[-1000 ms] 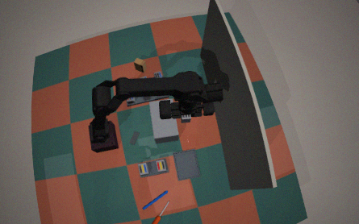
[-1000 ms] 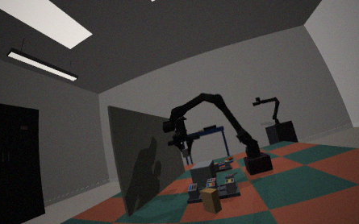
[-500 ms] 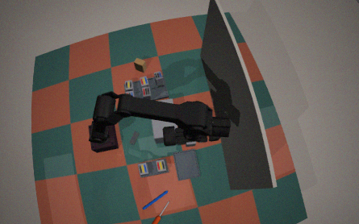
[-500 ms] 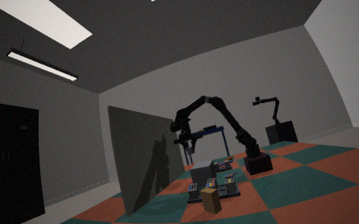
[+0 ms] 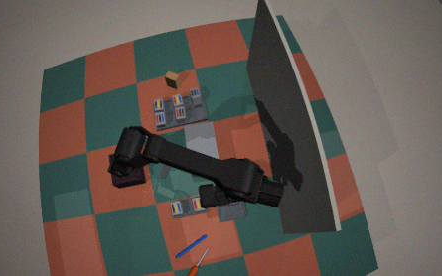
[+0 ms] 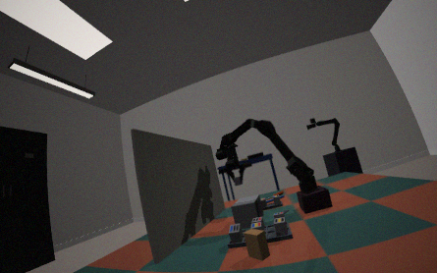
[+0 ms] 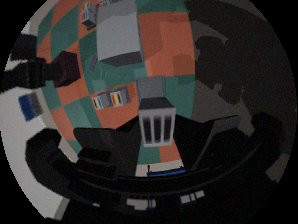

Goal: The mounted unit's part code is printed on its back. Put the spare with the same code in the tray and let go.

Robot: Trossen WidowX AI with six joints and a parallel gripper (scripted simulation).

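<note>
The flat grey tray is 160 mm below my gripper tip. Round my gripper tip: tall dark panel: 220 mm ahead, 140 mm to the left, 60 mm above; wooden block: 530 mm to the left, 130 mm below, 10 mm behind; blue pen: 190 mm behind, 160 mm below, 90 mm to the right.
</note>
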